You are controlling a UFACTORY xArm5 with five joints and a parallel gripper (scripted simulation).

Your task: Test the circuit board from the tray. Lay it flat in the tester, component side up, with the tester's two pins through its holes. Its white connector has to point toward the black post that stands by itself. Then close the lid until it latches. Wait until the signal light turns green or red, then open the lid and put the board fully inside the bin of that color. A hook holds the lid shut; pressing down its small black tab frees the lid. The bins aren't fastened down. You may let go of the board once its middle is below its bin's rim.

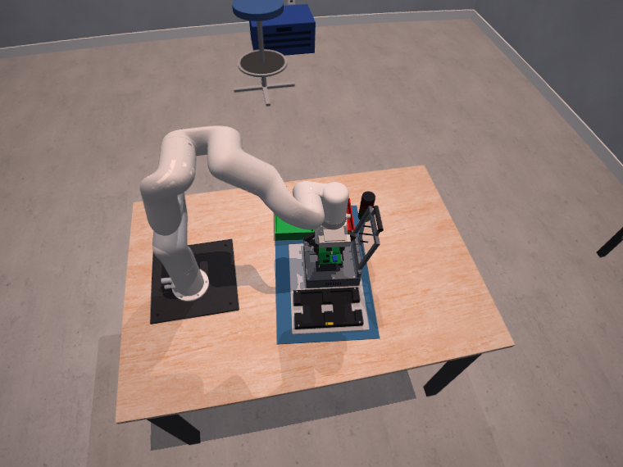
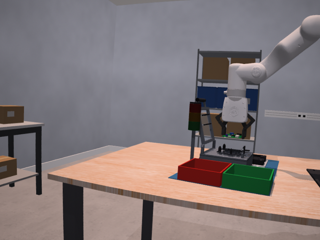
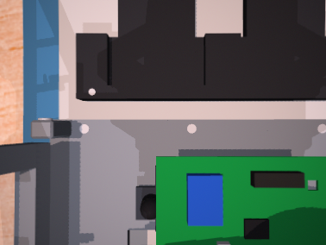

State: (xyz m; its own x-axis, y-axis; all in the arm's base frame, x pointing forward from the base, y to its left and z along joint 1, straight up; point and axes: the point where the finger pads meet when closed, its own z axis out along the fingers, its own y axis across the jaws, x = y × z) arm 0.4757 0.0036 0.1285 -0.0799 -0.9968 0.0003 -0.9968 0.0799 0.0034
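My hand is 12 cm short of the lid, 5 cm below it and 1 cm to the right of it. Also, from my hand: red bin (21 cm to the left, 12 cm below, 6 cm ahead); green bin (22 cm to the left, 12 cm below, 9 cm behind); green circuit board (right at my hand).
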